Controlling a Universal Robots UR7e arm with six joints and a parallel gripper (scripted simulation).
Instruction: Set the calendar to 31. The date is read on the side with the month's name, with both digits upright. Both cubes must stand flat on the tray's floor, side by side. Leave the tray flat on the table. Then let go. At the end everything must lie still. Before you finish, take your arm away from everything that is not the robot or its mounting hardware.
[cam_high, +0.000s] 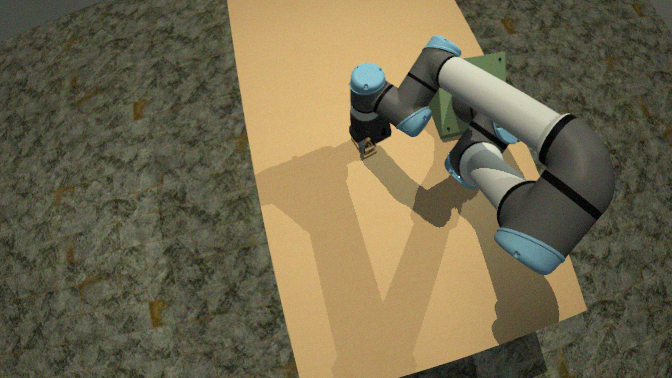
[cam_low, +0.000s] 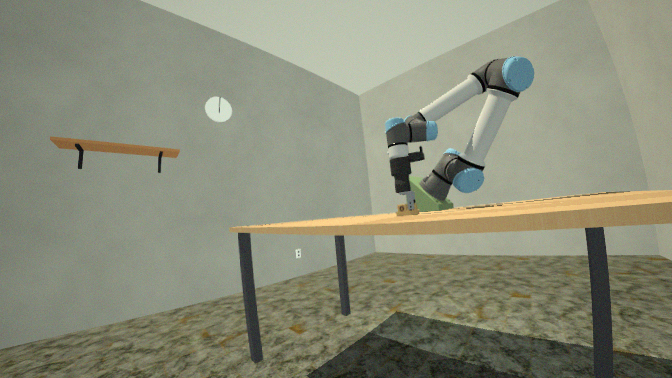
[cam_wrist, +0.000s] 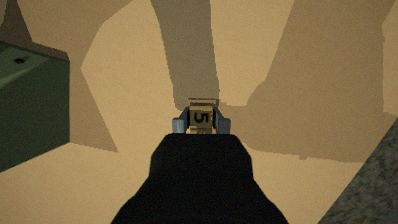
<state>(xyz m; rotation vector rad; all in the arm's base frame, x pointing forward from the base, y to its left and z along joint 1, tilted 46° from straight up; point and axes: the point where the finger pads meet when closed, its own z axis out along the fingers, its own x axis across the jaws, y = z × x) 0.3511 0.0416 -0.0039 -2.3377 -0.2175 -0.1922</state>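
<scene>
Right now the wooden tray is 2 cm to the right of my hand and 3 cm below it.
</scene>
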